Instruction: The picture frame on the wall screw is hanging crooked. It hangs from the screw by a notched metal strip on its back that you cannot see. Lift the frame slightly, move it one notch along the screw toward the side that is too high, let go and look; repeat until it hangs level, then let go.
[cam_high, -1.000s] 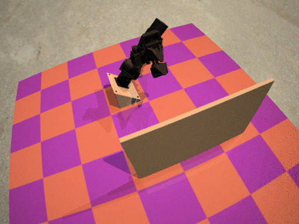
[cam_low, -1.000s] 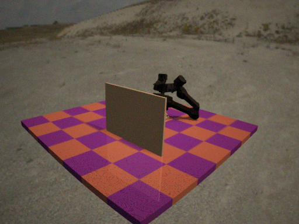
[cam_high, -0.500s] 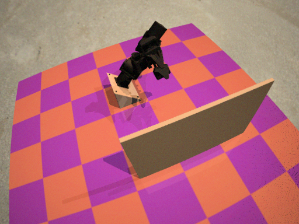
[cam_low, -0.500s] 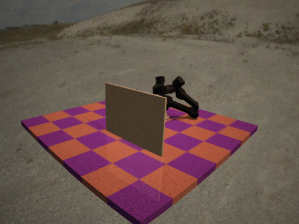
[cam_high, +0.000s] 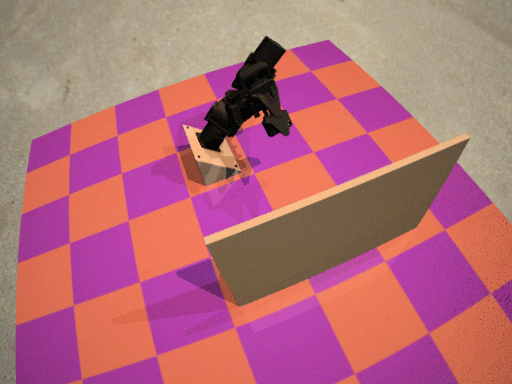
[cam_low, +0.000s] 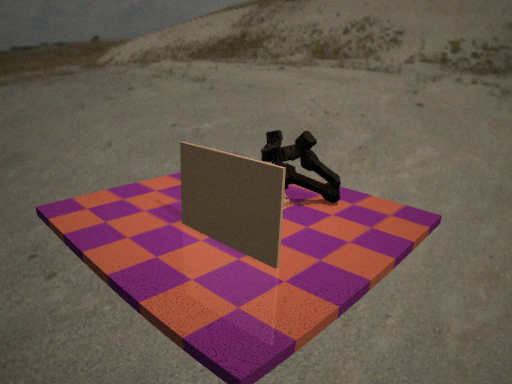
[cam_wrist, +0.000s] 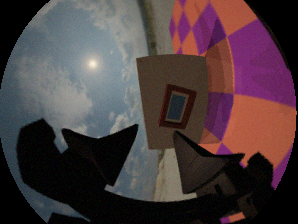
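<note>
Right now my gripper tip is 190 mm short of the picture frame, 20 mm to the right of it and 90 mm above it. Round my gripper tip: wall panel (200 mm ahead, 20 mm to the left, 100 mm below).
</note>
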